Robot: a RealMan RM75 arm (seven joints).
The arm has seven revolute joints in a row. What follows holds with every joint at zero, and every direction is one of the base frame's. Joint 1 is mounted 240.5 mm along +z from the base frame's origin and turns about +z. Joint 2 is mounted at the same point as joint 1 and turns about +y. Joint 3 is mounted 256 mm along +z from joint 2 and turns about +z. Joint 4 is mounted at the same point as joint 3 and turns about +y. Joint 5 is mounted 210 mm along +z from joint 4 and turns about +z. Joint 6 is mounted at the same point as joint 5 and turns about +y. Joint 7 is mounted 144 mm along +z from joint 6 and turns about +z. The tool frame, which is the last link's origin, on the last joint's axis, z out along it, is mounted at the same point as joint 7; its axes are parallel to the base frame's.
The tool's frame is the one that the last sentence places.
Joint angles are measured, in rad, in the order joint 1, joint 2, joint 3, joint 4, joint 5, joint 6, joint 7. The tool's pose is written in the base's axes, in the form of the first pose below.
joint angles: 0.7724 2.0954 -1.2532 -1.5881 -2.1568 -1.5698 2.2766
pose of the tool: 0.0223, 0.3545, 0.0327, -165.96, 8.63, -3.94
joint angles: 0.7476 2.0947 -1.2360 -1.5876 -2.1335 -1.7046 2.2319
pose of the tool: 0.0399, 0.3384, 0.0319, -171.98, 4.95, -3.93
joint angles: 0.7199 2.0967 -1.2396 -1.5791 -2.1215 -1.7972 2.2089
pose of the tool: 0.0557, 0.3248, 0.0282, -177.02, 2.05, -4.66
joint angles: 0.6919 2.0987 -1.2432 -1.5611 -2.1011 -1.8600 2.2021
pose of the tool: 0.0690, 0.3138, 0.0249, 178.64, 0.65, -6.36
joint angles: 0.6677 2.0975 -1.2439 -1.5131 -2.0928 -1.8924 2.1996
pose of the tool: 0.0849, 0.3087, 0.0204, 175.36, -0.49, -9.65
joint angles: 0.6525 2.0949 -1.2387 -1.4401 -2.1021 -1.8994 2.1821
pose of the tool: 0.1024, 0.3087, 0.0145, 173.27, -1.57, -13.17
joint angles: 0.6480 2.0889 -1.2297 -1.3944 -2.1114 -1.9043 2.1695
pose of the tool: 0.1132, 0.3097, 0.0129, 172.41, -2.36, -15.18
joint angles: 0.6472 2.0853 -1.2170 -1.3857 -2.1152 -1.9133 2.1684
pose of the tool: 0.1167, 0.3102, 0.0152, 172.37, -2.52, -15.95
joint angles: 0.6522 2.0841 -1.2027 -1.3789 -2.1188 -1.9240 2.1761
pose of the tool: 0.1178, 0.3110, 0.0172, 172.25, -2.62, -16.84
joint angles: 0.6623 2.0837 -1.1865 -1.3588 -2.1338 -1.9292 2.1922
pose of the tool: 0.1203, 0.3135, 0.0178, 172.36, -3.15, -18.74
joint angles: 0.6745 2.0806 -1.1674 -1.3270 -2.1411 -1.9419 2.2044
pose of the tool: 0.1235, 0.3152, 0.0185, 171.67, -3.61, -20.76
